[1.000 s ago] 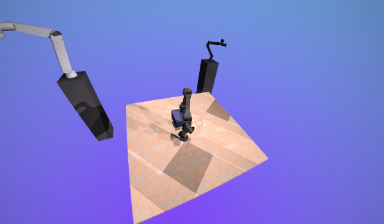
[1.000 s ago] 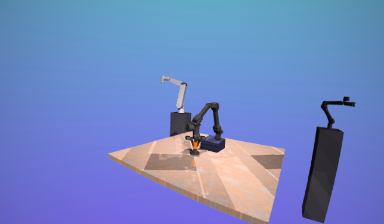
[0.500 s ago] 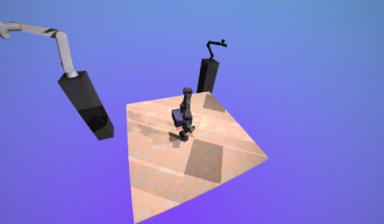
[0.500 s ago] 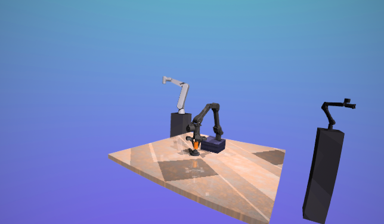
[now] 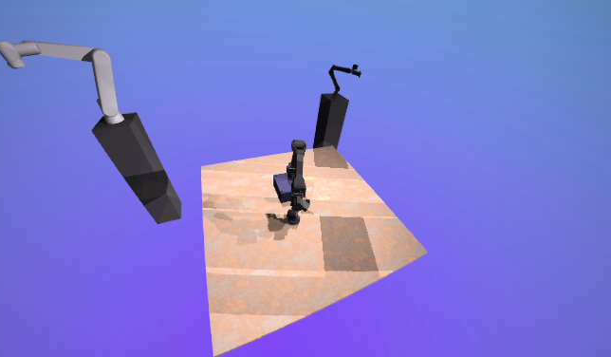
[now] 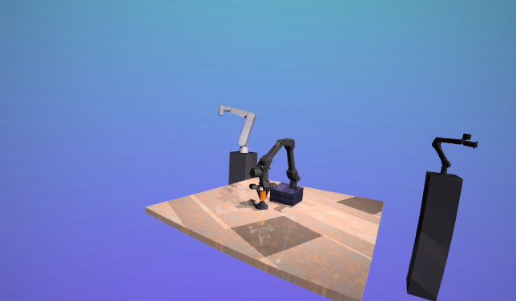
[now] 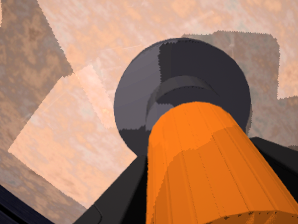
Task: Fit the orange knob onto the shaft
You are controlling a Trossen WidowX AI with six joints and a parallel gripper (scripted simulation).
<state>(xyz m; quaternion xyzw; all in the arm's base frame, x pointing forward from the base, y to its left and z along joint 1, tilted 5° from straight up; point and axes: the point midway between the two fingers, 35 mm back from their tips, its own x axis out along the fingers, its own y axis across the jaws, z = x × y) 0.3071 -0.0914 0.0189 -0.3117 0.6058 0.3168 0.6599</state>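
The orange knob is 20 mm above my gripper tip. From my gripper tip the other things lie so: round pedestal 40 mm below.
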